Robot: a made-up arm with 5 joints.
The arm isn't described. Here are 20 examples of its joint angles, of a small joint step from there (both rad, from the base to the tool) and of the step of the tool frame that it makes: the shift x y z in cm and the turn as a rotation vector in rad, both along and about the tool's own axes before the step.
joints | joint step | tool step
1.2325 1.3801 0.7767 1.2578 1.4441 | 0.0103 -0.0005 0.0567 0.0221 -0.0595 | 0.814 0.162 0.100 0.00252 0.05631 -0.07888
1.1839 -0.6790 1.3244 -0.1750 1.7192 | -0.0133 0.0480 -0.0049 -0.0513 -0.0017 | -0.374 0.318 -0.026 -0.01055 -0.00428 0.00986
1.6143 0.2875 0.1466 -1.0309 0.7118 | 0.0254 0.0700 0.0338 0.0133 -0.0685 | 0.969 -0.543 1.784 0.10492 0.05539 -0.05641
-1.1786 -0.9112 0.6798 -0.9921 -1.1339 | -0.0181 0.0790 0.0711 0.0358 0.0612 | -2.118 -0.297 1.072 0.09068 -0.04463 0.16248
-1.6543 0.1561 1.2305 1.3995 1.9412 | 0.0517 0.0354 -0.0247 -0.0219 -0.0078 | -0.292 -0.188 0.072 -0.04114 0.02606 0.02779
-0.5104 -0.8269 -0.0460 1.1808 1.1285 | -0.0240 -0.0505 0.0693 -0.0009 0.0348 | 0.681 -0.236 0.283 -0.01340 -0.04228 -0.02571
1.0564 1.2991 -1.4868 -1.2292 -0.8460 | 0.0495 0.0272 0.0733 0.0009 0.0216 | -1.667 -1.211 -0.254 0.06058 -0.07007 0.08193
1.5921 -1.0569 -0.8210 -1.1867 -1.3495 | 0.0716 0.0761 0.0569 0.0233 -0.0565 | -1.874 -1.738 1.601 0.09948 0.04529 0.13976
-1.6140 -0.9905 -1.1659 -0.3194 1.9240 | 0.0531 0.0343 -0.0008 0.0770 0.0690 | 0.935 -0.191 -1.245 -0.07874 -0.10399 -0.08722
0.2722 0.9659 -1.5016 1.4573 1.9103 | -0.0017 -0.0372 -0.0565 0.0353 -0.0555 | -0.478 -1.035 0.117 0.01690 0.05416 0.05592
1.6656 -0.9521 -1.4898 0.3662 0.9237 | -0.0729 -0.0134 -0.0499 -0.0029 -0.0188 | -1.370 -0.105 0.294 -0.01079 0.08140 0.07523
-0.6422 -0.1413 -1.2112 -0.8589 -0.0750 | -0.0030 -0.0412 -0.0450 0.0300 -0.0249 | 0.135 0.886 -1.279 -0.05615 0.02725 -0.00306
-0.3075 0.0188 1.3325 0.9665 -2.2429 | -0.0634 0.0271 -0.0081 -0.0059 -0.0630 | 0.196 -0.110 0.040 -0.04155 0.01675 -0.01808
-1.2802 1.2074 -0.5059 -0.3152 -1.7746 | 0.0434 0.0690 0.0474 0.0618 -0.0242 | -2.477 0.090 -1.696 -0.07592 0.04402 0.16577
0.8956 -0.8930 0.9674 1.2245 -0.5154 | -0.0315 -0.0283 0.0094 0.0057 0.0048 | -0.155 0.108 0.161 -0.00725 -0.03509 -0.01402
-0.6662 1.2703 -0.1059 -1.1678 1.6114 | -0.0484 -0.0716 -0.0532 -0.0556 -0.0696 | -2.611 0.838 -1.213 -0.04722 0.07393 0.18068
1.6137 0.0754 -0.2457 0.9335 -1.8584 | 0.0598 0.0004 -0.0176 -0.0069 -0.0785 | 0.661 -0.081 -0.943 -0.03368 0.11930 -0.03687
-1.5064 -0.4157 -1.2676 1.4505 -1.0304 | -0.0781 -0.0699 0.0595 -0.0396 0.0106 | 0.416 -1.051 0.133 0.03862 0.00932 -0.08191
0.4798 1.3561 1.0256 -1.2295 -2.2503 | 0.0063 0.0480 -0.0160 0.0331 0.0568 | -0.637 0.429 -0.510 -0.04135 -0.05094 0.05035
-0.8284 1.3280 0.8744 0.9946 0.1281 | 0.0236 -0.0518 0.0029 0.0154 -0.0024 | -0.062 -0.004 0.266 -0.03621 0.00149 -0.01915
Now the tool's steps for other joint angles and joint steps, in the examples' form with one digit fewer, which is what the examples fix.
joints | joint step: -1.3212 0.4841 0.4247 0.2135 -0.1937 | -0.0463 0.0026 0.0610 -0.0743 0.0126
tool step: 0.55 0.10 0.46 -0.0067 -0.0542 -0.0219
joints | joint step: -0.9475 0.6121 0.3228 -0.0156 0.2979 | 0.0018 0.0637 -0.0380 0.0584 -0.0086
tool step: 0.18 0.57 0.62 0.0808 0.0101 -0.0234
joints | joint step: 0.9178 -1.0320 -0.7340 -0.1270 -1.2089 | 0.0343 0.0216 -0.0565 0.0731 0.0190
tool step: -0.23 0.14 0.49 0.0234 -0.0517 0.0319
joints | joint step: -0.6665 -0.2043 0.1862 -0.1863 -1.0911 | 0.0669 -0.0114 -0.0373 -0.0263 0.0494
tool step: 0.25 0.04 -1.26 -0.0931 -0.0654 -0.0342
